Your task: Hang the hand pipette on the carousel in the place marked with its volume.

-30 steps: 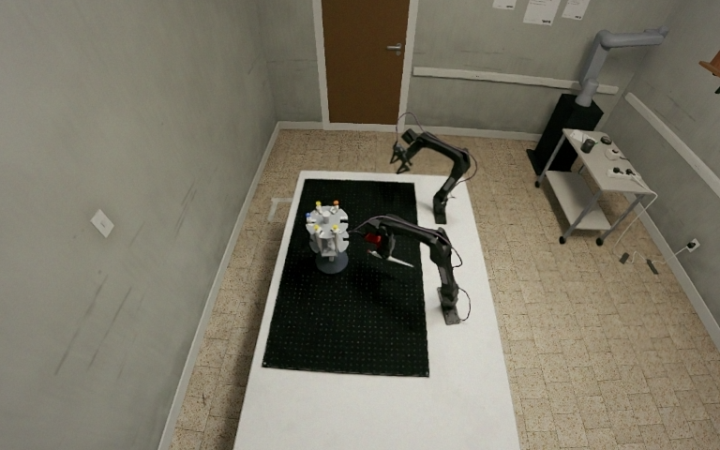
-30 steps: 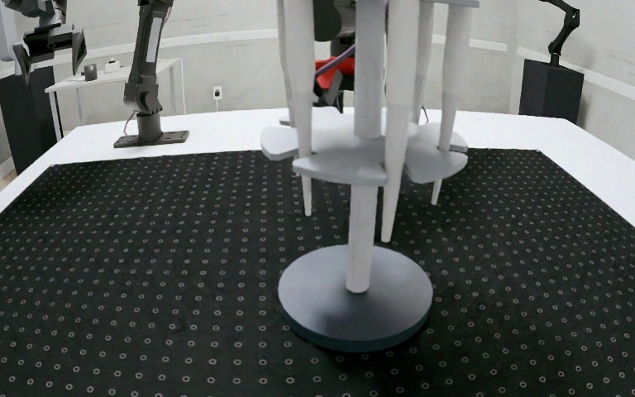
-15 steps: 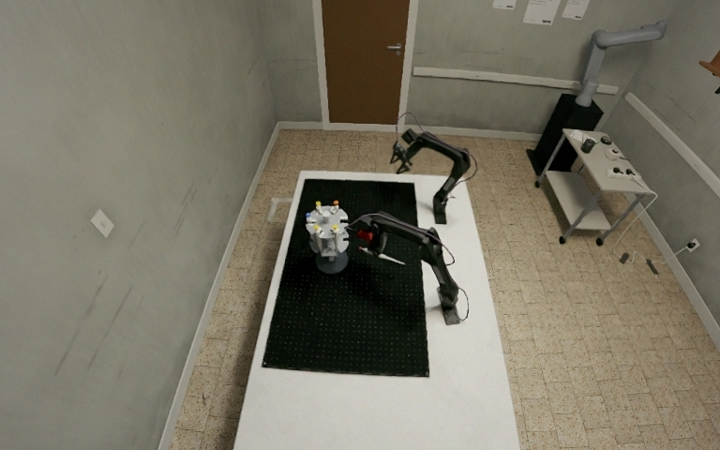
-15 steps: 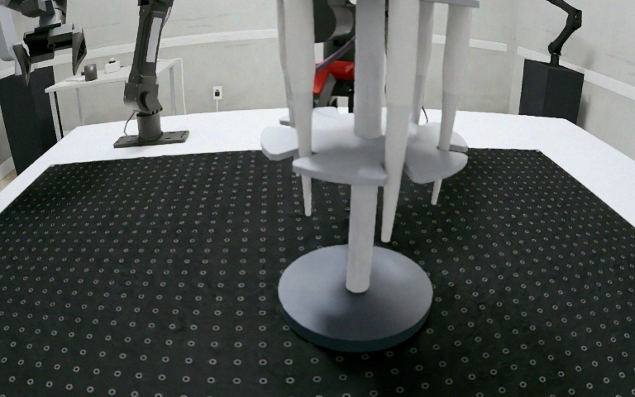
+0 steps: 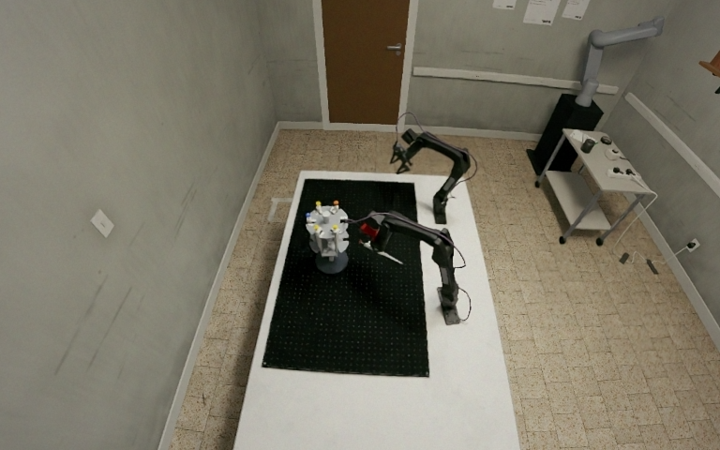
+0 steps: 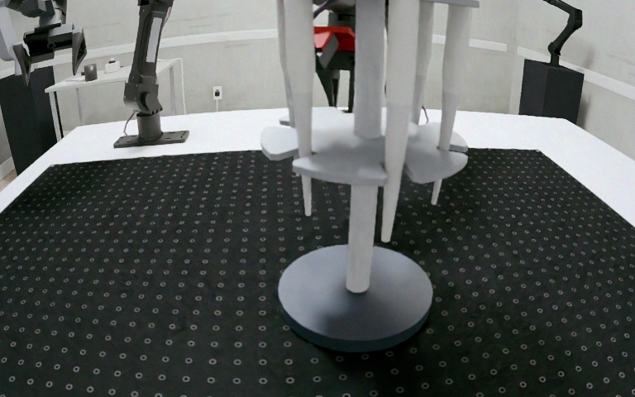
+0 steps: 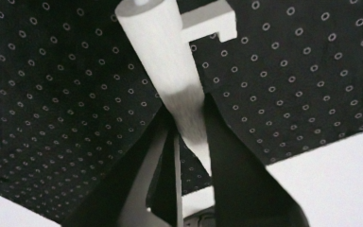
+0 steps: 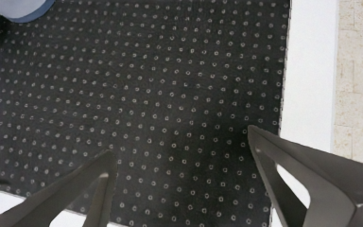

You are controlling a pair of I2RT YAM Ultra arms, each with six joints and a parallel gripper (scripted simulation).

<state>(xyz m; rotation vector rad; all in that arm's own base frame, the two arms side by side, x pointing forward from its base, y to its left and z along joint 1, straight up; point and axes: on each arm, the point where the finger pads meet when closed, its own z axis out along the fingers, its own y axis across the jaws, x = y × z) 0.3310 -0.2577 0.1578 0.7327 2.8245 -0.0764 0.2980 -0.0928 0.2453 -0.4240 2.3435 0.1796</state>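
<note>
My left hand is 2 cm past the white pipette, 1 cm to the left of it and 1 cm above it.
</note>
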